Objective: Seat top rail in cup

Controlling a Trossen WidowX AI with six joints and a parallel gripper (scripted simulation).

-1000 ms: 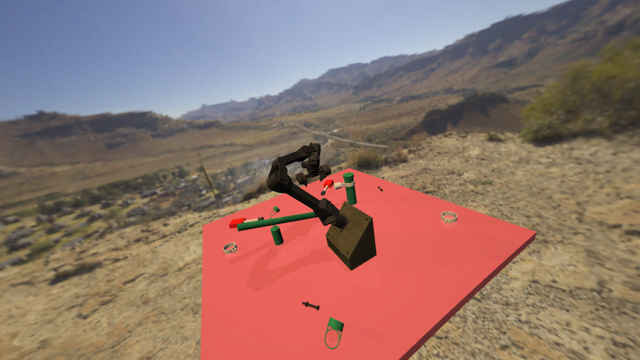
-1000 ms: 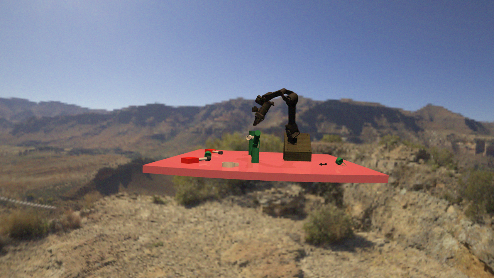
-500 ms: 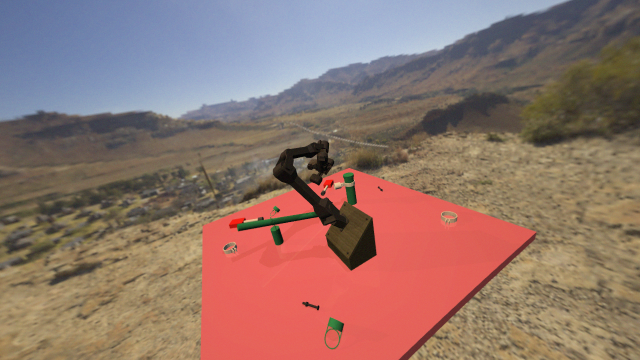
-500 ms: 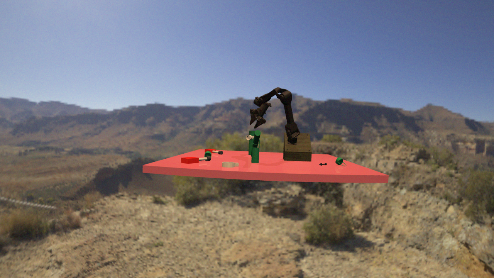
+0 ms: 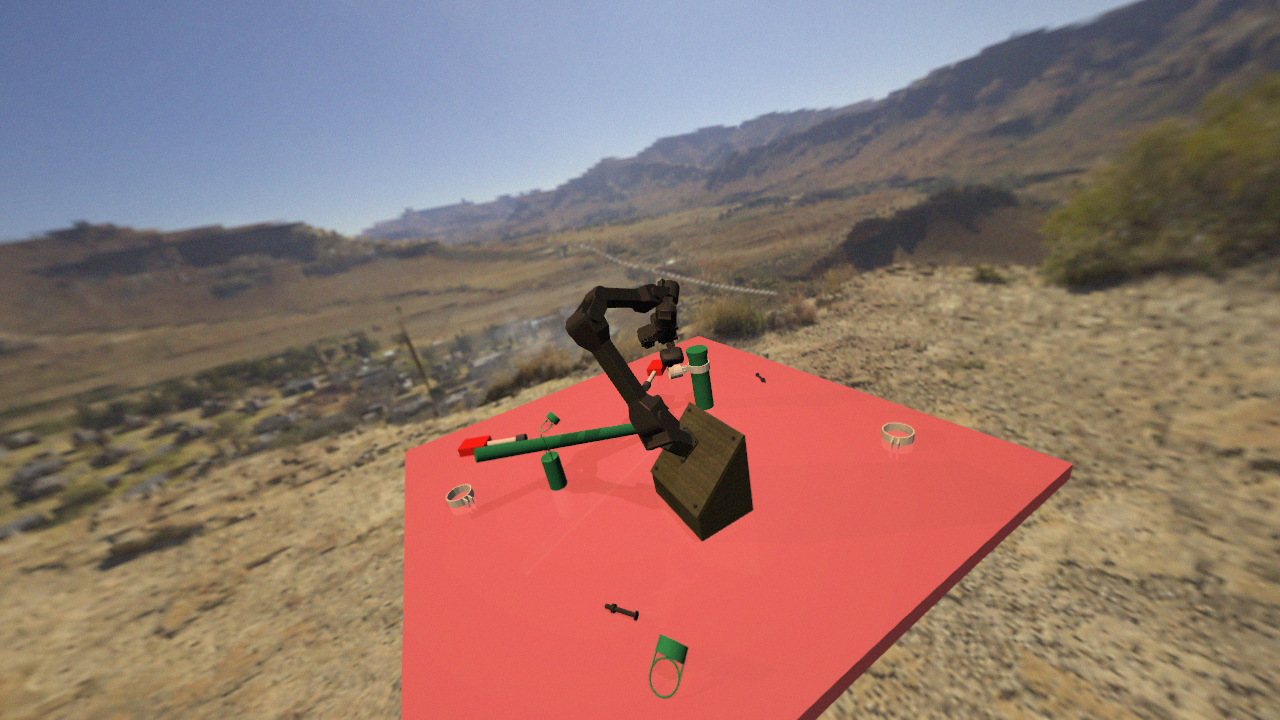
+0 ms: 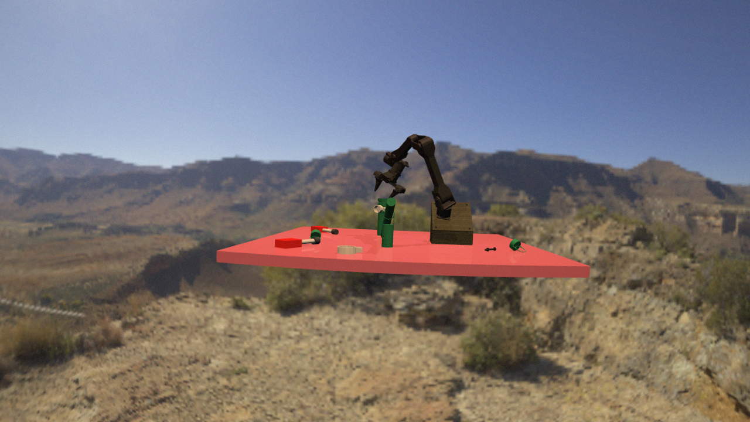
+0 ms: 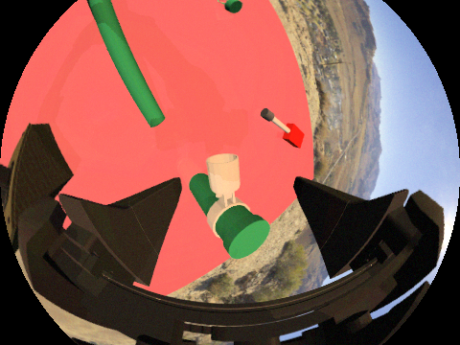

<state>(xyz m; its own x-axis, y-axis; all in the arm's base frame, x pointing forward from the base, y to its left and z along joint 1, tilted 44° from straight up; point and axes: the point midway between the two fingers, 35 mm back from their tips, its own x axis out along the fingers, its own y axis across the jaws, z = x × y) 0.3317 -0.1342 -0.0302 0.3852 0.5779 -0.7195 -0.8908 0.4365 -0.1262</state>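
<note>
The brace band is 70 mm to the right of my gripper tip, 70 mm below it and 10 mm ahead of it. Also, from my gripper tip: loop cap: 420 mm to the left, 110 mm below, 110 mm behind.
</note>
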